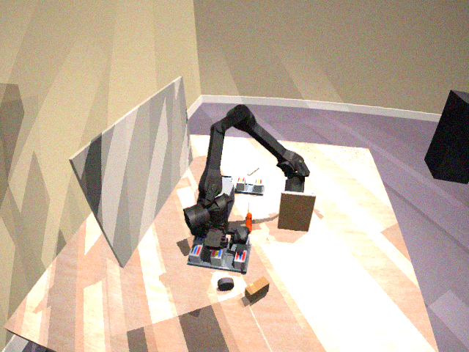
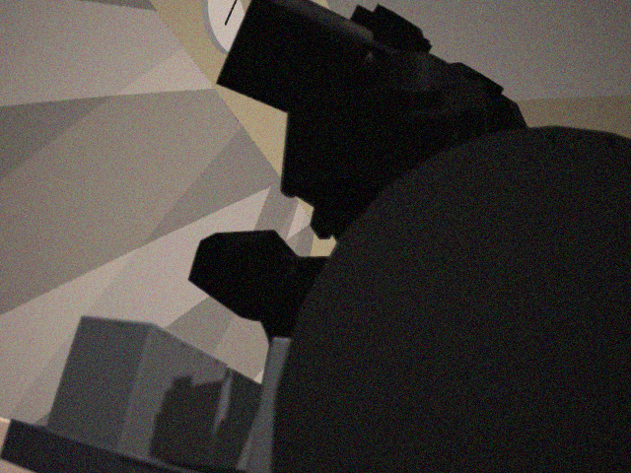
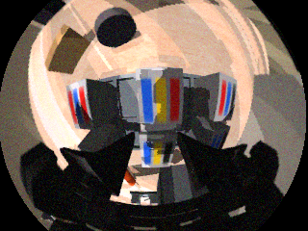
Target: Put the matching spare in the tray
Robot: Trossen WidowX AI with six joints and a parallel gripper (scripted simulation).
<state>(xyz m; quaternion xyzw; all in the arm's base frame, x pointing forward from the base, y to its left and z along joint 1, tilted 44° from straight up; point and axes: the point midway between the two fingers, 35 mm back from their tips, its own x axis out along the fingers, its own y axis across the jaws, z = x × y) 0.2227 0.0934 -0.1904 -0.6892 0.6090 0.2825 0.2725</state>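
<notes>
My gripper tip is 350 mm to the left of the tray, 130 mm short of it and 10 mm above it. From my gripper tip the other things lie so: black puck (140 mm to the left, 60 mm behind, 10 mm above); mounted unit (170 mm to the right, 80 mm ahead, 30 mm above); brown block (160 mm behind, 130 mm to the left, 10 mm above).
</notes>
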